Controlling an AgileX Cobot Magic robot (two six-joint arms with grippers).
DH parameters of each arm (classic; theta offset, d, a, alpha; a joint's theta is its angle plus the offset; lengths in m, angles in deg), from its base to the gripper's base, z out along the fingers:
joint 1: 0 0.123 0 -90
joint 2: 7.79 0 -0.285 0
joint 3: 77.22 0 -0.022 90
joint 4: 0 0.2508 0 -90
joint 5: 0 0 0.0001 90
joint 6: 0 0.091 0 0
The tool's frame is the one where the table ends.
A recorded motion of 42 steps. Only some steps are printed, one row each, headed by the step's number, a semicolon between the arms.
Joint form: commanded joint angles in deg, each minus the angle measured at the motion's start. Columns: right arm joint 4, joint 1, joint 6, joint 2, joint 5, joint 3; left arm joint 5, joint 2, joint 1, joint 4, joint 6, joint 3.
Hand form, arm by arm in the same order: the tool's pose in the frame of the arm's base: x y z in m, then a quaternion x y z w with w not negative. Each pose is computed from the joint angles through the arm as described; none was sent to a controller.
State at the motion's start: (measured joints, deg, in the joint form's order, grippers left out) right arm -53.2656 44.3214 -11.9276 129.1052 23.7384 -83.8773; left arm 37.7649 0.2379 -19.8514 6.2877 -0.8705 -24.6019
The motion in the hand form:
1: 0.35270 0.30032 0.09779 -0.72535 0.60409 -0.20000 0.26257; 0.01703 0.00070 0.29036 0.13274 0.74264 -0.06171 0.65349
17: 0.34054 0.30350 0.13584 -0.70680 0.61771 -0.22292 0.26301; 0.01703 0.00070 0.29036 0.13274 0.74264 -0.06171 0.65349
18: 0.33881 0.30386 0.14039 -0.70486 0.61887 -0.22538 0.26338; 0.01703 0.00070 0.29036 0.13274 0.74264 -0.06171 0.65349
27: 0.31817 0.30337 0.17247 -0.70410 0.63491 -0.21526 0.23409; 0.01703 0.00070 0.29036 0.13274 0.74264 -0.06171 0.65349
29: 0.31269 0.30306 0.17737 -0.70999 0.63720 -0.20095 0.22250; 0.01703 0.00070 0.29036 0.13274 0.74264 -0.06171 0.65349
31: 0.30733 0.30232 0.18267 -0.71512 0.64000 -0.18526 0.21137; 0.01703 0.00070 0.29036 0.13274 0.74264 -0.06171 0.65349
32: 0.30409 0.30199 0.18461 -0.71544 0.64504 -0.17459 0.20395; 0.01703 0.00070 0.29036 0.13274 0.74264 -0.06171 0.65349
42: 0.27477 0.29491 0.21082 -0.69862 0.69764 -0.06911 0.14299; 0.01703 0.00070 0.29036 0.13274 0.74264 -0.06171 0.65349
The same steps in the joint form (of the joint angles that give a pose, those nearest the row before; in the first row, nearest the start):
1: 0.38 -0.27 0.12 0.44 0.09 0.11; -0.45 -0.24 0.28 0.33 -0.22 0.43
17: 2.19 1.92 0.11 -4.61 6.83 0.11; -0.45 -0.24 0.28 0.33 -0.22 0.43
18: 2.35 2.20 0.11 -5.22 7.59 0.11; -0.45 -0.24 0.28 0.33 -0.22 0.43
27: 11.98 4.22 -7.39 -10.27 14.98 0.11; -0.45 -0.24 0.28 0.33 -0.22 0.43
29: 16.13 4.44 -10.96 -11.27 16.30 0.11; -0.45 -0.24 0.28 0.33 -0.22 0.43
31: 20.24 4.58 -14.37 -12.33 17.70 0.11; -0.45 -0.24 0.28 0.33 -0.22 0.43
32: 22.64 4.67 -15.75 -12.80 18.63 0.11; -0.45 -0.24 0.28 0.33 -0.22 0.43
42: 41.89 4.72 -23.34 -17.96 28.44 0.11; -0.45 -0.24 0.28 0.33 -0.22 0.43

